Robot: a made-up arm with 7 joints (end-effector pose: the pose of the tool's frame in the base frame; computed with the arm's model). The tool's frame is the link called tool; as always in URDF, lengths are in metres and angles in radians. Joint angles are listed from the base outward.
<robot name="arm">
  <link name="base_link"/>
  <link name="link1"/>
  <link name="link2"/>
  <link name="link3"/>
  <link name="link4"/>
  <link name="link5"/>
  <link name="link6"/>
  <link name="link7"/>
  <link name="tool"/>
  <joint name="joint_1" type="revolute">
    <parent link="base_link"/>
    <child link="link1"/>
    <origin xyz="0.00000 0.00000 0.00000" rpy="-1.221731 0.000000 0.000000"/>
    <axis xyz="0 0 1"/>
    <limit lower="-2.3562" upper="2.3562" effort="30" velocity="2.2"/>
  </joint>
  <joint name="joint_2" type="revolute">
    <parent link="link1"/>
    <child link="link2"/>
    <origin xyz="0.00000 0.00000 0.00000" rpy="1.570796 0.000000 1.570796"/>
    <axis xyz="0 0 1"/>
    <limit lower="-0.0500" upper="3.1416" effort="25" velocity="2.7"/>
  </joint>
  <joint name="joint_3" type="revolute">
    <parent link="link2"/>
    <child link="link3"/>
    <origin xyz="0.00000 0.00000 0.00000" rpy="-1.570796 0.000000 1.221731"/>
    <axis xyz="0 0 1"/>
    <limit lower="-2.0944" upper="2.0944" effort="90" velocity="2.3"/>
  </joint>
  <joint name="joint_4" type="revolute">
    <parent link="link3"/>
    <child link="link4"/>
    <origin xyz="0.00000 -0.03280 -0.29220" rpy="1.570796 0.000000 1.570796"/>
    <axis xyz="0 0 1"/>
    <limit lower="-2.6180" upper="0.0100" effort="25" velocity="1.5"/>
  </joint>
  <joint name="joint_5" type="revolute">
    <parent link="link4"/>
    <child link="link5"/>
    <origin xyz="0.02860 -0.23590 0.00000" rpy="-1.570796 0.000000 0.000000"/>
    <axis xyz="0 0 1"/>
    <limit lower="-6.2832" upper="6.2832" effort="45" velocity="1.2"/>
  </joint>
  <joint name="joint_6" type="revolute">
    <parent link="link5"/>
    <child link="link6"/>
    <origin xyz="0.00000 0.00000 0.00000" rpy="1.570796 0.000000 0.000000"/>
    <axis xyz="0 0 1"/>
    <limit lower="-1.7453" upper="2.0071" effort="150" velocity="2.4"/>
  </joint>
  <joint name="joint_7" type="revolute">
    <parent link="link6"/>
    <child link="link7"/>
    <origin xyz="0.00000 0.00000 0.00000" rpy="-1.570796 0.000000 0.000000"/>
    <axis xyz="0 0 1"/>
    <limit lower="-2.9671" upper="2.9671" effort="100" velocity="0.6"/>
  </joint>
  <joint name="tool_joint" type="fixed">
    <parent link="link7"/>
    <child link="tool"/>
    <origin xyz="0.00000 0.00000 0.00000" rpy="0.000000 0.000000 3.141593"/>
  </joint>
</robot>
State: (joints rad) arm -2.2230 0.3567 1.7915 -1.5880 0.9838 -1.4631 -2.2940
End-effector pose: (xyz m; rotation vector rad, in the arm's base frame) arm 0.2859 0.1997 0.2261 0.0573 -0.3309 2.2860
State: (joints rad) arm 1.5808 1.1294 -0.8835 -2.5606 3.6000 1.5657 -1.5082
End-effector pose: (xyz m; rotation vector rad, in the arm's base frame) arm -0.1811 0.0169 -0.1176 -2.0456 -0.9288 1.7839
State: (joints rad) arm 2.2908 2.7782 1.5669 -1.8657 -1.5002 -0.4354 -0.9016
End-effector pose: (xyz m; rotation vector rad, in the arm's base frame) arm 0.2732 0.0469 -0.2394 -0.4928 0.5179 1.4806
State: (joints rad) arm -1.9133 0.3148 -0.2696 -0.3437 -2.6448 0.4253 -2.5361
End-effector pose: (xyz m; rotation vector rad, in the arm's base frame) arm 0.4649 -0.1248 0.2239 -0.9962 -2.3522 -0.1460
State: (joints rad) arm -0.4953 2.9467 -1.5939 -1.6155 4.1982 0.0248 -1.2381
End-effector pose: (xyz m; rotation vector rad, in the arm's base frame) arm -0.0653 0.3308 0.2351 0.7296 -1.3293 1.3043
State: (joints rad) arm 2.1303 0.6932 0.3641 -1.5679 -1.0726 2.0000 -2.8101
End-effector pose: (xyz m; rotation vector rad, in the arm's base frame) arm -0.3624 0.2102 0.0028 1.8854 -1.9007 0.2539
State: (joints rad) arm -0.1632 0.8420 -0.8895 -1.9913 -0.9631 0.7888 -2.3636
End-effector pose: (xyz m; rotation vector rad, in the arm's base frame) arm 0.2088 0.0208 -0.2698 -1.5828 -0.6364 1.6074
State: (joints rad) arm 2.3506 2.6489 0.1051 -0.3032 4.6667 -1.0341 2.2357
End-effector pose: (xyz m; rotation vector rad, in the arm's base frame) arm 0.2002 0.4676 -0.1535 0.9974 1.8085 -0.8679
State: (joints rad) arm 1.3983 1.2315 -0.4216 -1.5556 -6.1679 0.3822 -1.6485
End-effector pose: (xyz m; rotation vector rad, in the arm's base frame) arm -0.2445 0.2694 -0.2117 -0.3652 0.6323 -2.3400
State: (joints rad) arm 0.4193 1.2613 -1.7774 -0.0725 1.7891 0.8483 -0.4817
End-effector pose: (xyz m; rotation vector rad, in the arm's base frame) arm -0.1427 0.4873 -0.1518 0.8526 1.4101 0.0611
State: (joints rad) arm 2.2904 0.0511 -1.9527 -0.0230 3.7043 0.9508 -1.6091
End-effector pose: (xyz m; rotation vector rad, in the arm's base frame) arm -0.3758 -0.2681 0.2579 -0.2854 1.5455 1.7362
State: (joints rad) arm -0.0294 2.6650 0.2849 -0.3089 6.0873 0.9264 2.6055
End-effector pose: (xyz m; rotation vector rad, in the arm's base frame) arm 0.0632 0.2211 0.4789 -0.6913 2.4055 -0.7910
